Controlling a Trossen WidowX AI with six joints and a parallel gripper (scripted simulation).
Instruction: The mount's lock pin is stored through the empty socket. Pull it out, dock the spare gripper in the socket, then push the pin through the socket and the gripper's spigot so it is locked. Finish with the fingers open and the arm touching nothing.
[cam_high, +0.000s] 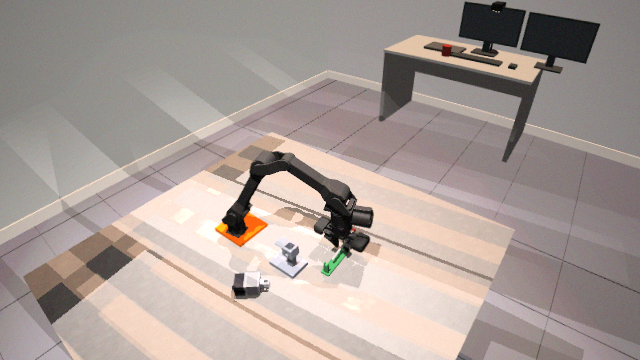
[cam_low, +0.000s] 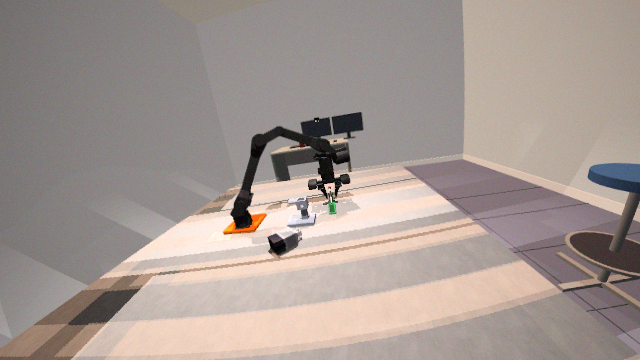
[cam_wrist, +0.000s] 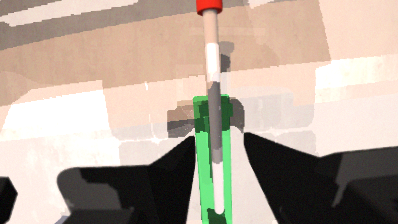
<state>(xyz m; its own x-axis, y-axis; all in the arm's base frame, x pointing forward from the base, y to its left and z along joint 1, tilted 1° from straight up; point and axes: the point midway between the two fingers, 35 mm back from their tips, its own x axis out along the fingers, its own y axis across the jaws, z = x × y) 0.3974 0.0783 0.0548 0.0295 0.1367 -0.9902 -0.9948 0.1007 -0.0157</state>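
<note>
Right now the green rack is 1 cm behind my gripper tip, 4 cm to the right of it and 1 cm below it. From my gripper tip the other things lie so: spare gripper (19 cm behind, 26 cm to the right, 1 cm below); grey mount (14 cm behind, 12 cm to the right, 2 cm above).
</note>
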